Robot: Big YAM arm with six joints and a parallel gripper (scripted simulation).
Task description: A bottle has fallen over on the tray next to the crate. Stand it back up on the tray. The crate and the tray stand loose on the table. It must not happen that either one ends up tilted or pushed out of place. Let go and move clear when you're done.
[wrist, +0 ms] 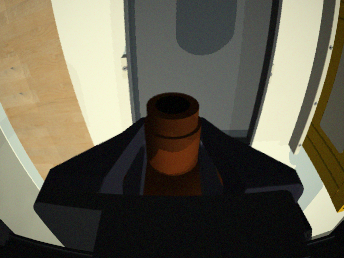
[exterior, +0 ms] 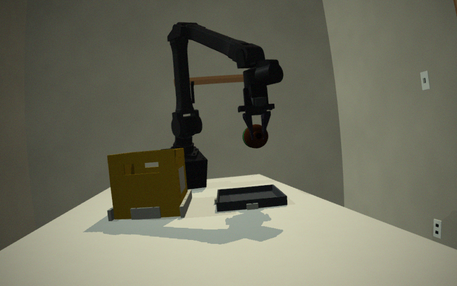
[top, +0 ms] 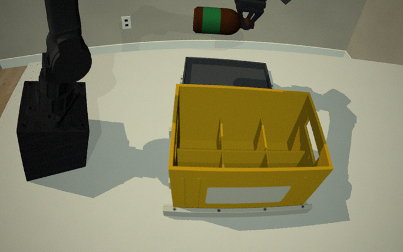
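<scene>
My gripper is now 5 cm past the bottle and 1 cm to the left of it. Round my hand: tray: 18 cm below, 4 cm to the right, 2 cm behind; then yellow crate: 32 cm to the right, 11 cm below, 3 cm ahead.
</scene>
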